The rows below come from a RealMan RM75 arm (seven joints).
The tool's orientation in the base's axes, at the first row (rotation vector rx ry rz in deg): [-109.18, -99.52, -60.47]
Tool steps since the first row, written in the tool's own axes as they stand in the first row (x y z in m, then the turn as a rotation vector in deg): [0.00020, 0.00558, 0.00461, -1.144, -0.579, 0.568]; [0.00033, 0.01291, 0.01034, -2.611, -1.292, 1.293]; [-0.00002, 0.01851, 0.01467, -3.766, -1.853, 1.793]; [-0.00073, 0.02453, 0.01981, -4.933, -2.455, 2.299]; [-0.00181, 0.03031, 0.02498, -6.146, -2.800, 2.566]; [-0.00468, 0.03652, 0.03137, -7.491, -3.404, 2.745]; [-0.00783, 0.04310, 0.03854, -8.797, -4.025, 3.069]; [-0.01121, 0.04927, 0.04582, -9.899, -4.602, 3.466]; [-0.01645, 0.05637, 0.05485, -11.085, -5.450, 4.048]
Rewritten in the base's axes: [0.00665, 0.00232, -0.00167, -0.357, -0.292, -1.324]; [0.01530, 0.00504, -0.00375, -0.788, -0.675, -3.014]; [0.02191, 0.00678, -0.00563, -1.147, -1.026, -4.297]; [0.02917, 0.00875, -0.00820, -1.543, -1.373, -5.602]; [0.03621, 0.01053, -0.01112, -1.760, -1.966, -6.726]; [0.04407, 0.01184, -0.01604, -2.246, -2.664, -7.943]; [0.05252, 0.01343, -0.02158, -2.708, -3.231, -9.232]; [0.06061, 0.01501, -0.02746, -3.113, -3.613, -10.413]; [0.07015, 0.01634, -0.03563, -3.723, -3.875, -11.836]
